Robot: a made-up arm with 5 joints. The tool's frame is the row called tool.
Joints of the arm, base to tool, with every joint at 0 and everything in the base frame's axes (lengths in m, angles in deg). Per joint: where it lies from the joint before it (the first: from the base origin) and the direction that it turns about. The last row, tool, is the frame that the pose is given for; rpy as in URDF.
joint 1: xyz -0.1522 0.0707 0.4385 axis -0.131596 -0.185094 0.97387
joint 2: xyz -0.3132 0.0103 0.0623 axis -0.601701 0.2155 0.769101
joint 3: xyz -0.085 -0.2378 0.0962 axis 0 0 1
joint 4: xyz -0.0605 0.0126 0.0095 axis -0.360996 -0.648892 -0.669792
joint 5: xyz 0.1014 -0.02 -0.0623 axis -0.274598 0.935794 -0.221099
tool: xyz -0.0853 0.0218 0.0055 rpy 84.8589 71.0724 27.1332
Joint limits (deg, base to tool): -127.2..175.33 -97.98..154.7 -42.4..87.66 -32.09..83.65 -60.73..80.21
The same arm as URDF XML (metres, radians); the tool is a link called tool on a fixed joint. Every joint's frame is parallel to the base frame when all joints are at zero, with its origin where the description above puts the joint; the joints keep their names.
<robot name="arm">
  <link name="base"/>
  <link name="link1"/>
  <link name="link2"/>
  <link name="link3"/>
  <link name="link4"/>
  <link name="link5"/>
  <link name="tool"/>
  <joint name="joint 1" type="revolute">
    <parent link="base"/>
    <child link="link1"/>
    <origin xyz="-0.1522 0.0707 0.4385" rpy="0 0 0"/>
    <axis xyz="-0.131596 -0.185094 0.97387"/>
    <limit lower="-2.2201" upper="3.0601"/>
  </joint>
  <joint name="joint 2" type="revolute">
    <parent link="link1"/>
    <child link="link2"/>
    <origin xyz="-0.3132 0.0103 0.0623" rpy="0 0 0"/>
    <axis xyz="-0.601701 0.2155 0.769101"/>
    <limit lower="-1.7101" upper="2.7"/>
  </joint>
  <joint name="joint 3" type="revolute">
    <parent link="link2"/>
    <child link="link3"/>
    <origin xyz="-0.085 -0.2378 0.0962" rpy="0 0 0"/>
    <axis xyz="0 0 1"/>
    <limit lower="-0.74" upper="1.53"/>
  </joint>
  <joint name="joint 4" type="revolute">
    <parent link="link3"/>
    <child link="link4"/>
    <origin xyz="-0.0605 0.0126 0.0095" rpy="0 0 0"/>
    <axis xyz="-0.360996 -0.648892 -0.669792"/>
    <limit lower="-0.5601" upper="1.46"/>
  </joint>
  <joint name="joint 5" type="revolute">
    <parent link="link4"/>
    <child link="link5"/>
    <origin xyz="0.1014 -0.02 -0.0623" rpy="0 0 0"/>
    <axis xyz="-0.274598 0.935794 -0.221099"/>
    <limit lower="-1.0599" upper="1.3999"/>
  </joint>
  <joint name="tool_joint" type="fixed">
    <parent link="link5"/>
    <child link="tool"/>
    <origin xyz="-0.0853 0.0218 0.0055" rpy="1.4811 1.2404 0.4736"/>
  </joint>
</robot>

